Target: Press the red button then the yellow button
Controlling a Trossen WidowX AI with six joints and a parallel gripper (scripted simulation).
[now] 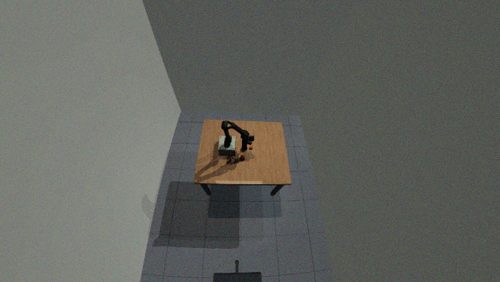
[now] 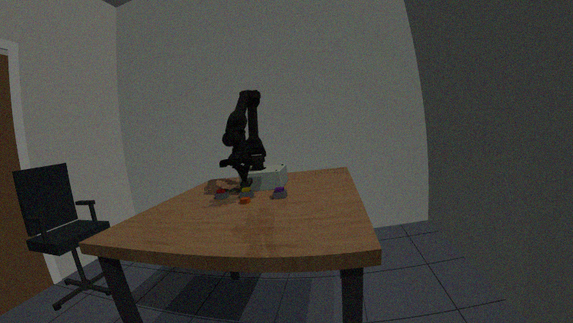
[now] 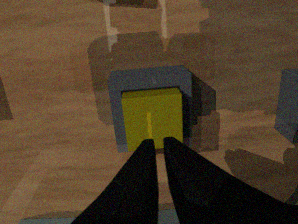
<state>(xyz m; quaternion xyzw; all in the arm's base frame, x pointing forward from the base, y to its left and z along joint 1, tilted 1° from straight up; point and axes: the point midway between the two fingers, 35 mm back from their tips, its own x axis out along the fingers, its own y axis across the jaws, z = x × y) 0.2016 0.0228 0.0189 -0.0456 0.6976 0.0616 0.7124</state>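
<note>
The yellow button is 4 cm below my gripper tip. From my gripper tip the other things lie so: red button (1 cm ahead, 12 cm to the right, 4 cm below); then purple button (2 cm ahead, 16 cm to the left, 4 cm below); then orange block (9 cm ahead, 4 cm to the left, 6 cm below).
</note>
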